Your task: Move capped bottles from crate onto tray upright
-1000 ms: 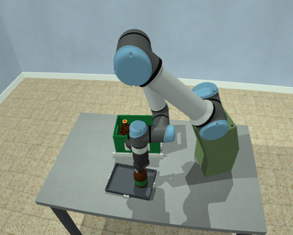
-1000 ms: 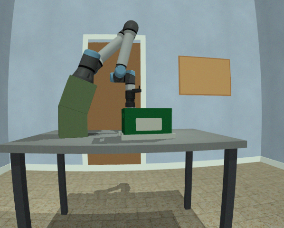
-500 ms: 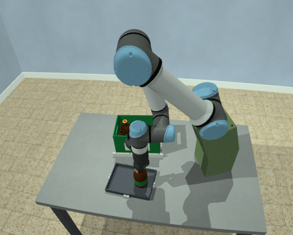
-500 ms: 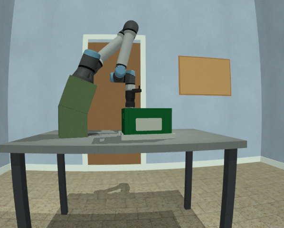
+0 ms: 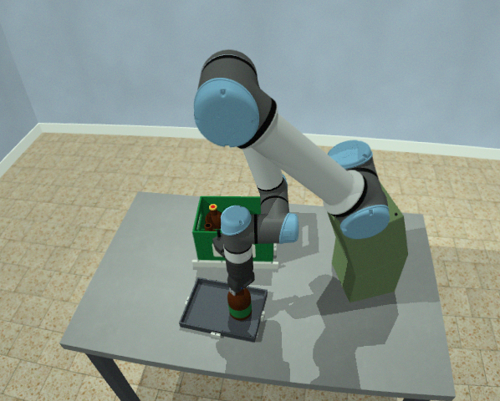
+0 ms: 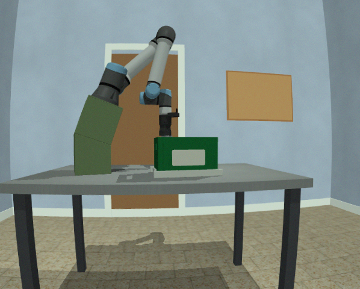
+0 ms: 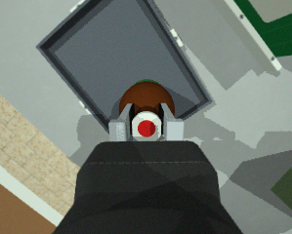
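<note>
My hand is 50 mm short of the dark grey tray and 130 mm above it. Round my hand: green crate (50 mm ahead, 290 mm to the right, 60 mm below).
</note>
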